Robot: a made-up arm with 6 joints.
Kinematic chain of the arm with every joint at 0, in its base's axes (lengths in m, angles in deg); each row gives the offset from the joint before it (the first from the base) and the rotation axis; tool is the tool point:
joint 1: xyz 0 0 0.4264 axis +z
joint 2: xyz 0 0 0 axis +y
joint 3: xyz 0 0 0.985 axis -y
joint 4: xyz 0 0 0 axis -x
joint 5: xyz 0.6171 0 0 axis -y
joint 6: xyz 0 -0.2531 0 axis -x
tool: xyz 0 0 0
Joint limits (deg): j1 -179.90..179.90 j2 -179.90..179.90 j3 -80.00..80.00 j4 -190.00..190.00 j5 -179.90..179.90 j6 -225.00..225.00
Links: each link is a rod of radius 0.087 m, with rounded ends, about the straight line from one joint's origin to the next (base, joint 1, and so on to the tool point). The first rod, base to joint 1, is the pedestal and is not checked.
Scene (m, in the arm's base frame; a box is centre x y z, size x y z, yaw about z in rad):
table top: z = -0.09
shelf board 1: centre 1 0.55 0.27 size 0.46 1.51 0.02 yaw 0.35
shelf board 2: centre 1 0.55 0.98 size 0.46 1.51 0.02 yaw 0.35
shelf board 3: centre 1 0.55 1.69 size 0.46 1.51 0.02 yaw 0.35
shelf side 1: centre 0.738 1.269 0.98 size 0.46 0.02 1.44 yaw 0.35
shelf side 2: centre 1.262 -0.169 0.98 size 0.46 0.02 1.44 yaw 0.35
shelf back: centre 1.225 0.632 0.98 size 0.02 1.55 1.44 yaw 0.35
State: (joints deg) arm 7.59 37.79 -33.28 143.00 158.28 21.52
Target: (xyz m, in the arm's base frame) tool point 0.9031 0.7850 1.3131
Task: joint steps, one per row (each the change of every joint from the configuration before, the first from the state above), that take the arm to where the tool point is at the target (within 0.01 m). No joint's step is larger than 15 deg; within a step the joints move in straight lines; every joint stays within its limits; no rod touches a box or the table.
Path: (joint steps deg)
1: -3.86 -4.37 -13.82 2.92 0.00 0.00
2: -3.87 -4.37 -13.82 2.92 0.00 0.00
3: 13.13 -8.03 14.58 -1.62 0.00 0.00
4: 13.14 -8.04 14.58 -1.61 0.00 0.00
5: 13.13 -8.04 14.57 -1.62 0.00 0.00
6: -2.06 9.48 12.99 -4.49 0.00 0.00
7: -2.05 9.49 12.99 -4.49 0.00 0.00
8: -2.05 9.48 12.98 -4.50 0.00 0.00

